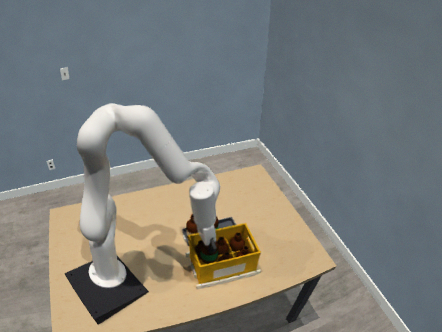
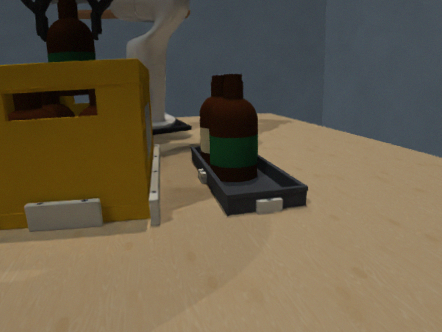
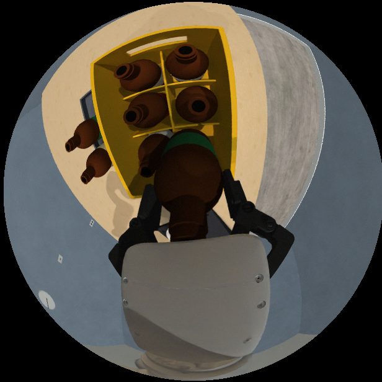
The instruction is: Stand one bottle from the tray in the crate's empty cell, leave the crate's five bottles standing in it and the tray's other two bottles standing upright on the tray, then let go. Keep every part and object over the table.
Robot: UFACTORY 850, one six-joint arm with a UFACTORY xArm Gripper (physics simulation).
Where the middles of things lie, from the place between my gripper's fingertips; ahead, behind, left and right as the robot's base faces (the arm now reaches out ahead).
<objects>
Right now my hand is 24 cm to the right of the cream-labelled bottle (image 2: 217, 81), 14 cm above it and 4 cm short of it.
</objects>
